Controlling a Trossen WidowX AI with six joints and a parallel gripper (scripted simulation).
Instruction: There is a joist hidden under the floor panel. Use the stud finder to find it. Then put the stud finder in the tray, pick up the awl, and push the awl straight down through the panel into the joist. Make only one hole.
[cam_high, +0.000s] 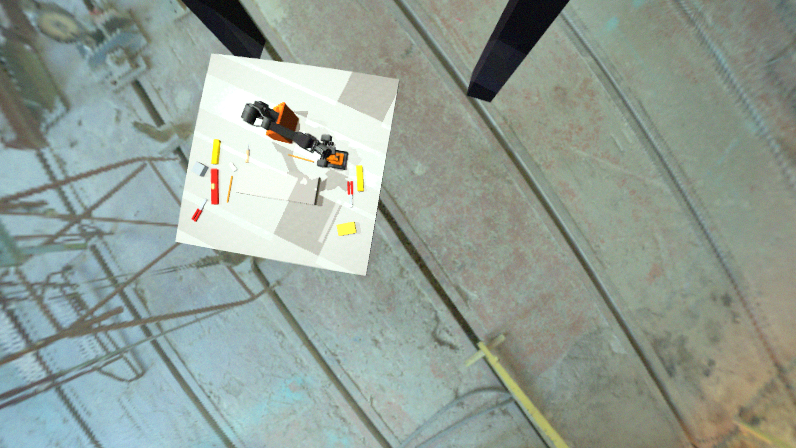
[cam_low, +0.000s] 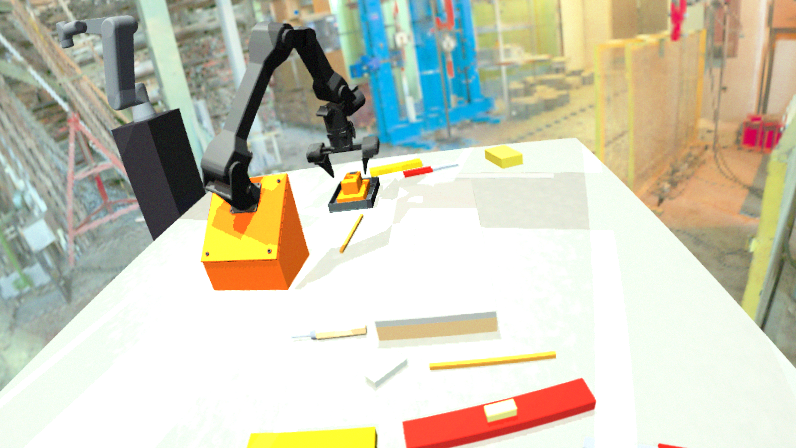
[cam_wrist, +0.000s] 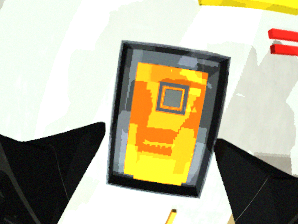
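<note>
My gripper tip is now 10 mm to the right of the stud finder and 20 mm above it. Also, from my gripper tip: yellow block: 410 mm ahead, 200 mm to the left, 50 mm below; awl: 100 mm ahead, 560 mm to the right, 60 mm below; dark tray: 10 mm ahead, 50 mm below.
</note>
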